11 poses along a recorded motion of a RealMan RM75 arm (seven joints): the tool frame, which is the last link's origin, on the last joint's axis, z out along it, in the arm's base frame.
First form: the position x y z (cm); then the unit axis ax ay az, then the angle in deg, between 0 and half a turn.
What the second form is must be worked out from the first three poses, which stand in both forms.
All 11 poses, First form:
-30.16 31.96 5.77 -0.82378 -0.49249 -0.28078 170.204
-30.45 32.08 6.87 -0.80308 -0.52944 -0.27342 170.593
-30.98 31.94 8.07 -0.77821 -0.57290 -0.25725 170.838
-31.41 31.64 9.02 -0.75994 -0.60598 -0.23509 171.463
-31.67 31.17 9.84 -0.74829 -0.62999 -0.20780 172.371
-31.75 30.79 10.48 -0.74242 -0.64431 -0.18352 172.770
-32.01 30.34 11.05 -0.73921 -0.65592 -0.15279 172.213
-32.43 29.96 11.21 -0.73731 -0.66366 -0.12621 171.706
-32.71 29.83 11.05 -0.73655 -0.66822 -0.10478 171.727
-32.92 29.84 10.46 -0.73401 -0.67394 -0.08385 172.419
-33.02 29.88 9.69 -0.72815 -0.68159 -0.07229 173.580
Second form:
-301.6 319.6 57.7 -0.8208 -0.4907 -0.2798 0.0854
-304.5 320.8 68.7 -0.8004 -0.5277 -0.2725 0.0820
-309.8 319.4 80.7 -0.7757 -0.5711 -0.2564 0.0799
-314.1 316.4 90.2 -0.7578 -0.6043 -0.2344 0.0744
-316.7 311.7 98.4 -0.7466 -0.6286 -0.2073 0.0665
-317.5 307.9 104.8 -0.7409 -0.6430 -0.1832 0.0631
-320.1 303.4 110.5 -0.7375 -0.6544 -0.1524 0.0679
-324.3 299.6 112.1 -0.7354 -0.6619 -0.1259 0.0723
-327.1 298.3 110.5 -0.7346 -0.6665 -0.1045 0.0721
-329.2 298.4 104.6 -0.7324 -0.6725 -0.0837 0.0661
-330.2 298.8 96.9 -0.7270 -0.6805 -0.0722 0.0560

